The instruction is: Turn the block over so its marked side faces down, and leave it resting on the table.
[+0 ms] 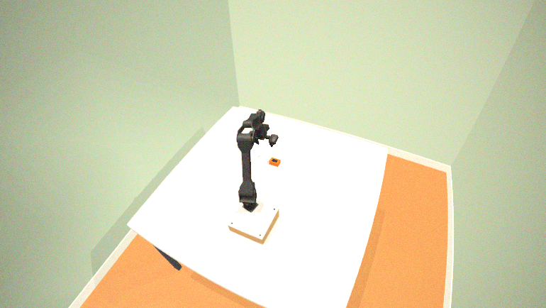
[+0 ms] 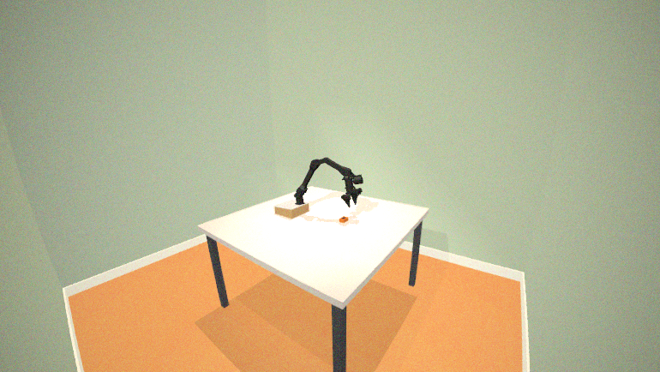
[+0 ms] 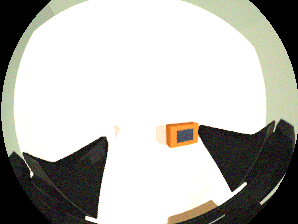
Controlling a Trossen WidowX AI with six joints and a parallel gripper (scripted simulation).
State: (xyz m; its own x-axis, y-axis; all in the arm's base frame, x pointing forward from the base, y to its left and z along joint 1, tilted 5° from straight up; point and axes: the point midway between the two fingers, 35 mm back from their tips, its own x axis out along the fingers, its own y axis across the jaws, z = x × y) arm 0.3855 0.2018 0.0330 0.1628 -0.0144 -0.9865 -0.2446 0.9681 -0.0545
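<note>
Now: gripper tip 10 mm past the orange block, 80 mm to the left of it and 80 mm above it.
</note>
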